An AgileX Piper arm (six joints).
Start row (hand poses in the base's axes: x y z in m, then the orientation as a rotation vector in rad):
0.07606 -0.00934 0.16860 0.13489 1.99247 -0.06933
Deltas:
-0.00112 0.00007 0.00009 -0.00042 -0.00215 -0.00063
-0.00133 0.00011 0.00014 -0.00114 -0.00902 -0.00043
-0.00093 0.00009 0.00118 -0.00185 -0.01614 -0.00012
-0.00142 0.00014 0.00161 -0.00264 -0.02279 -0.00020
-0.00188 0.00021 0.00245 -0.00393 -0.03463 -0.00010
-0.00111 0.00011 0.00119 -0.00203 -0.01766 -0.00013
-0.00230 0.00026 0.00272 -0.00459 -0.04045 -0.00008
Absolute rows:
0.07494 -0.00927 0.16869 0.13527 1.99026 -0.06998
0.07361 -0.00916 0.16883 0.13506 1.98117 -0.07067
0.07268 -0.00907 0.17001 0.13416 1.96495 -0.07128
0.07126 -0.00893 0.17162 0.13290 1.94204 -0.07218
0.06938 -0.00872 0.17407 0.13084 1.90724 -0.07331
0.06827 -0.00861 0.17526 0.12985 1.88949 -0.07395
0.06597 -0.00835 0.17798 0.12740 1.84885 -0.07519

